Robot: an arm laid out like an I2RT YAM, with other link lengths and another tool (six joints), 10 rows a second.
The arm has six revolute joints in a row. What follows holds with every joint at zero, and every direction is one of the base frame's. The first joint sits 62.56 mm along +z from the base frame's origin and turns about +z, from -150 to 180 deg. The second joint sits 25.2 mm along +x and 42.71 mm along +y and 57.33 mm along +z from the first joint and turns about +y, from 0 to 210 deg. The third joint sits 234.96 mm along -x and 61.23 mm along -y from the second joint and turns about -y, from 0 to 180 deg. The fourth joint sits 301.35 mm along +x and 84.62 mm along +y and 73.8 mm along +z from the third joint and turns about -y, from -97 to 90 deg. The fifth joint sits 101.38 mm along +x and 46.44 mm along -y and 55.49 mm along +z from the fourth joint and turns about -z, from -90 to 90 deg. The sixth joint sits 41.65 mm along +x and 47.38 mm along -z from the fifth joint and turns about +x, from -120 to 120 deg. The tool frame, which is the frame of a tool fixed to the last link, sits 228 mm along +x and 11 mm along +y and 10 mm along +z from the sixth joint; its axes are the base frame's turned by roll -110.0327, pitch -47.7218 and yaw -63.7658 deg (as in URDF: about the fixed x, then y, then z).
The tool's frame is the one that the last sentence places.
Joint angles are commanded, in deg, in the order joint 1, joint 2, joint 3, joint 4, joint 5, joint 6. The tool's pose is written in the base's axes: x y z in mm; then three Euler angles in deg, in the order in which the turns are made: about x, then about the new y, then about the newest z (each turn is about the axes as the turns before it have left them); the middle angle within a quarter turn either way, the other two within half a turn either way. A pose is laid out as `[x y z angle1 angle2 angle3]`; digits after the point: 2 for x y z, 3 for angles.
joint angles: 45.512, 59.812, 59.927, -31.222, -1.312, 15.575
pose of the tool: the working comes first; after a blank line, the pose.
Where each joint sits with the arm in this pose, in the base's axes (m; each line is computed from the numbers above, not from the rounded line before):
joint 1: 0.0000 0.0000 0.0626
joint 2: -0.0128 0.0479 0.1199
joint 3: -0.0519 -0.0793 0.3230
joint 4: 0.0988 0.1949 0.3974
joint 5: 0.2128 0.2447 0.3925
joint 6: 0.2200 0.2534 0.3304
the tool: 0.3518 0.4063 0.2236

[351.82 406.32 223.55 -132.229 18.567 -7.489]
